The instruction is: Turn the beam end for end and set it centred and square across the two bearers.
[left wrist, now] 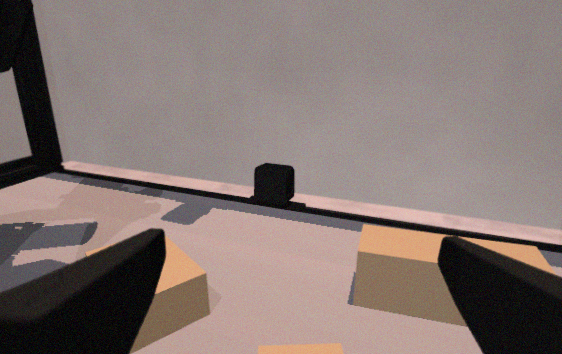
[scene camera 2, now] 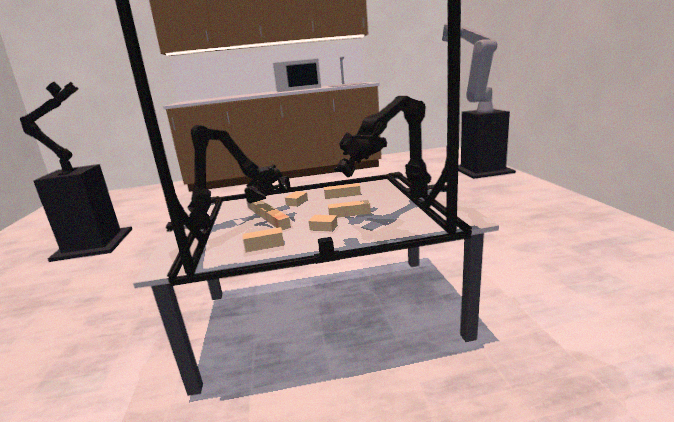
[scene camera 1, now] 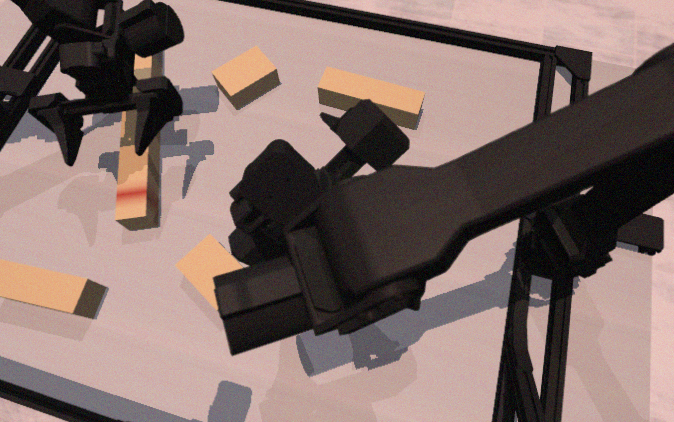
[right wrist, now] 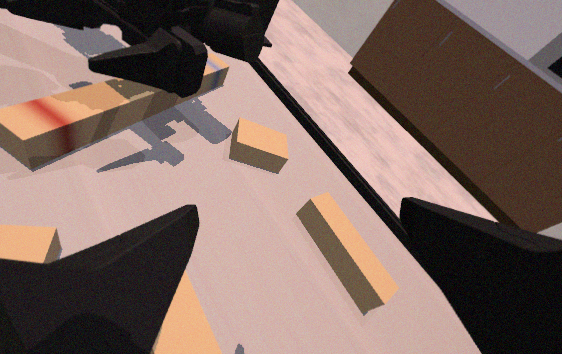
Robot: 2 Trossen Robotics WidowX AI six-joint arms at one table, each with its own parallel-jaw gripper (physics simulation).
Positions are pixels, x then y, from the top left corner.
my left gripper: left wrist; scene camera 2; scene camera 1 103,159; right wrist 48,36
same spot on my left gripper: (left wrist: pixel 106 295) = (scene camera 2: pixel 283 186)
